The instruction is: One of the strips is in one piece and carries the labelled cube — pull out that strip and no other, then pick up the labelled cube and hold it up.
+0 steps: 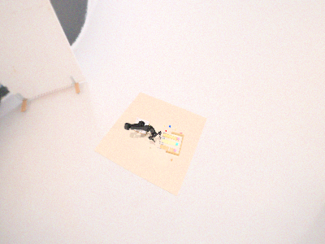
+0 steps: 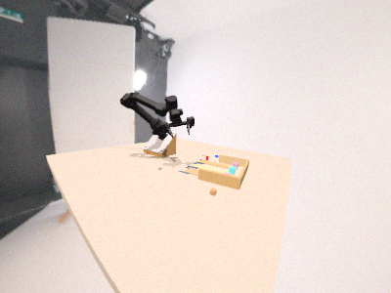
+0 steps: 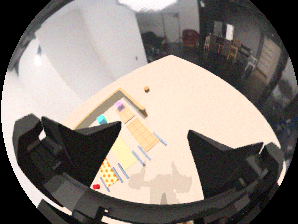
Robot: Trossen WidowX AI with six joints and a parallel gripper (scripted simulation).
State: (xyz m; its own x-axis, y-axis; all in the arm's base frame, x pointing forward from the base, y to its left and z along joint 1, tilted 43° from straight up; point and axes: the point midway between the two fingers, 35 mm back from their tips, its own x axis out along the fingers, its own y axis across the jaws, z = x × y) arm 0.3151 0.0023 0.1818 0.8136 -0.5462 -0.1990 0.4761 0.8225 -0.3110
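Right now the red piece is 280 mm to the left of my gripper tip, 180 mm below it and 30 mm behind it. Also, from my gripper tip: small tan block: 270 mm ahead, 180 mm below, 70 mm to the right; blue piece: 380 mm to the left, 180 mm below, 30 mm behind.
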